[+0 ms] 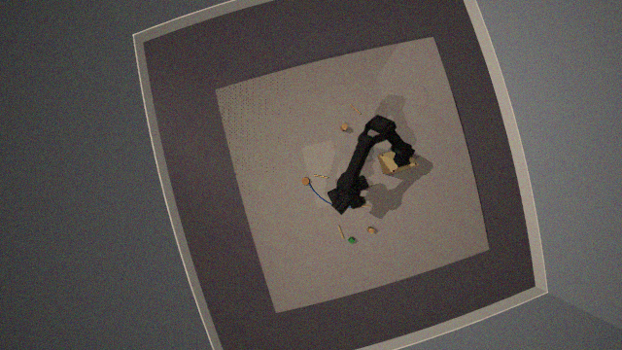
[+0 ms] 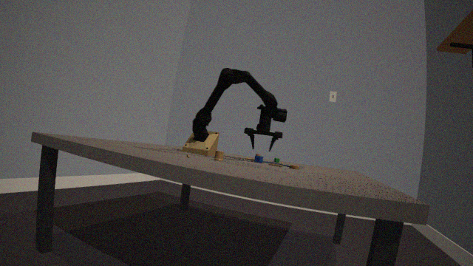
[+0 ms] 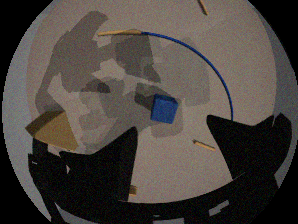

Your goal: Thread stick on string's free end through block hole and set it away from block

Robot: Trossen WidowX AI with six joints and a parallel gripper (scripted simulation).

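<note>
Now: gripper tip 10 mm past the blue block and 40 mm above it. Round my gripper tip: green cube (30 mm ahead, 280 mm to the left, 50 mm below); then thin wooden stick (60 mm behind, 120 mm to the left, 60 mm below); then round wooden button (180 mm ahead, 90 mm to the right, 50 mm below).
</note>
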